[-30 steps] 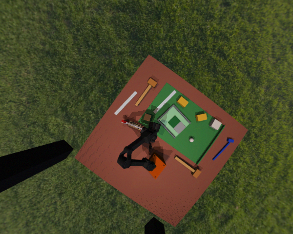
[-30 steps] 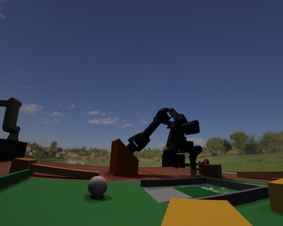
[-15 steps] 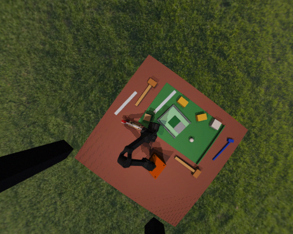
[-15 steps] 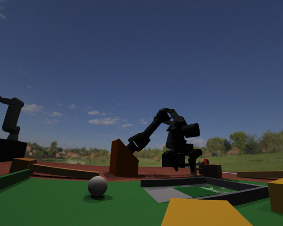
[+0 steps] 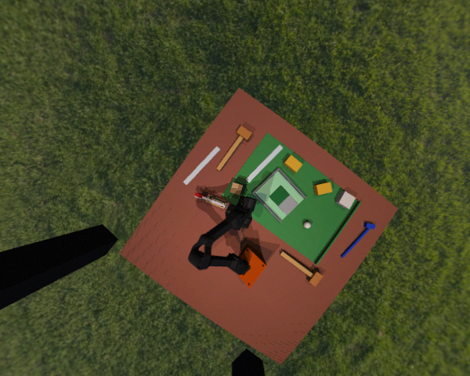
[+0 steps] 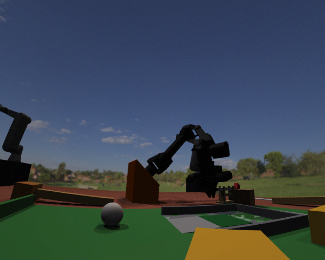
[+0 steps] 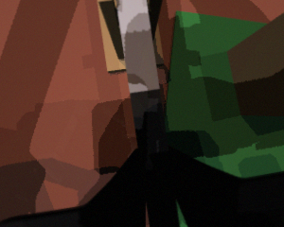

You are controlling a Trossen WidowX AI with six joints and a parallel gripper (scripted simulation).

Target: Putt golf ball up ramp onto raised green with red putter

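The red putter lies 100 mm to the left of my gripper tip, 40 mm behind it and 30 mm above it. From my gripper tip the other things lie so: wooden stand 120 mm to the left, 40 mm behind; brown block 90 mm ahead, 80 mm to the left; green mat 270 mm ahead, 220 mm to the right, 30 mm below.
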